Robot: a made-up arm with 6 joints. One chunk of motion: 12 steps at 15 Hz.
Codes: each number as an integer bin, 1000 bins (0 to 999) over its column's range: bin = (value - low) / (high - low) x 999, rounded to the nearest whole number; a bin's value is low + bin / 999 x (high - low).
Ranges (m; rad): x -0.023..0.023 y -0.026..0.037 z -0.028..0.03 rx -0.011..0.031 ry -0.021..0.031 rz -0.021..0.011
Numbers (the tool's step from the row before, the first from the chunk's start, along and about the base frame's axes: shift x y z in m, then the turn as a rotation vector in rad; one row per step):
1: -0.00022 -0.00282 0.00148 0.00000 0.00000 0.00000
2: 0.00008 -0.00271 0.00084 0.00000 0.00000 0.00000
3: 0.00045 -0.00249 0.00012 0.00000 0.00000 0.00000
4: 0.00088 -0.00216 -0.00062 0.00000 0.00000 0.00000
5: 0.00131 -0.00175 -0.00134 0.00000 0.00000 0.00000
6: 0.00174 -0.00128 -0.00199 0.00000 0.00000 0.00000
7: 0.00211 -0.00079 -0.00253 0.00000 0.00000 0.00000
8: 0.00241 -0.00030 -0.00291 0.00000 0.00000 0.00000
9: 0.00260 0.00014 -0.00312 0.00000 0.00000 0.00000
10: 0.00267 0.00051 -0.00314 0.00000 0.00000 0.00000
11: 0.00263 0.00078 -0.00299 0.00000 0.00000 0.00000
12: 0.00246 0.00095 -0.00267 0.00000 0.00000 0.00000
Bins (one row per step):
1: 495 368 508 262 403 656
2: 501 369 497 262 403 656
3: 509 373 484 262 403 656
4: 519 378 472 262 403 656
5: 528 385 459 262 403 656
6: 537 392 448 262 403 656
7: 545 400 439 262 403 656
8: 552 408 432 262 403 656
9: 556 415 429 262 403 656
10: 557 420 428 262 403 656
11: 557 425 431 262 403 656
12: 553 427 436 262 403 656

